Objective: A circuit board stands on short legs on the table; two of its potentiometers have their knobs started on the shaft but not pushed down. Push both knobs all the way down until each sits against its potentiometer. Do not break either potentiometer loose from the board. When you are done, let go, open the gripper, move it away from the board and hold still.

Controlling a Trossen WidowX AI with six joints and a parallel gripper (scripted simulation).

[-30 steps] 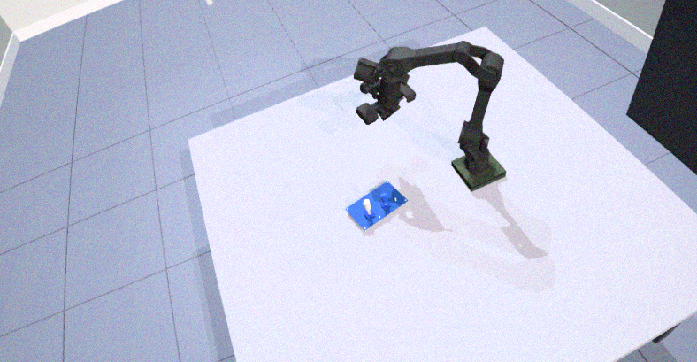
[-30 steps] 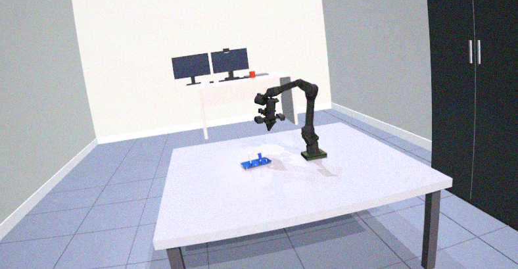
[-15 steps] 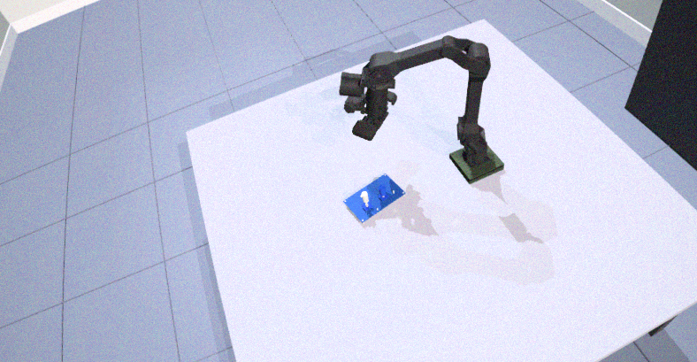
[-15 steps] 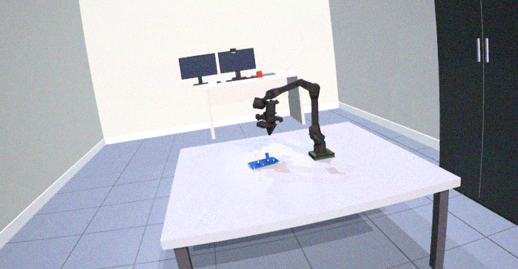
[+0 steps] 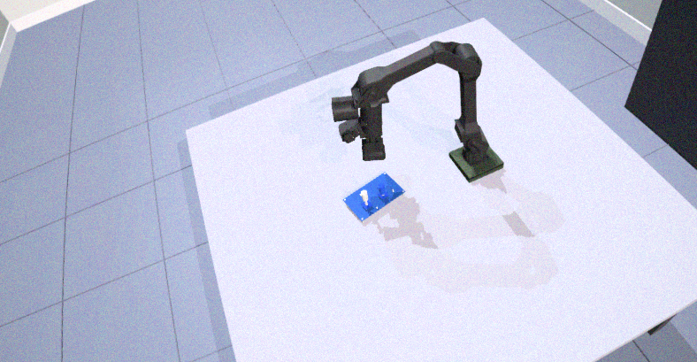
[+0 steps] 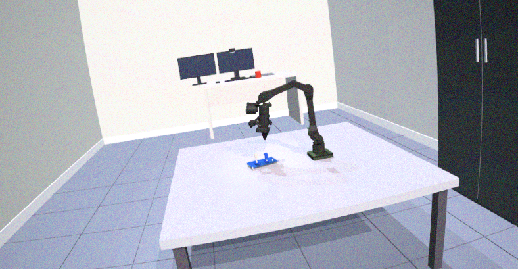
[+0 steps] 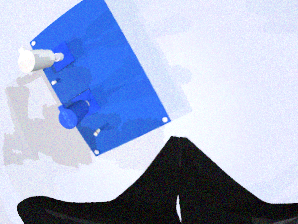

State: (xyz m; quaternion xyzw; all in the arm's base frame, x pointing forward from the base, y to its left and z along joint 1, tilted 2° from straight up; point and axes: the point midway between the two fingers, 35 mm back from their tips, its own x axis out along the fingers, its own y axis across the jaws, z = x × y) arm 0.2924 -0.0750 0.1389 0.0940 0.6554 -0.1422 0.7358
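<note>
Right now the white knob is 70 mm ahead of my gripper tip, 100 mm to the left of it and 50 mm below it.
</note>
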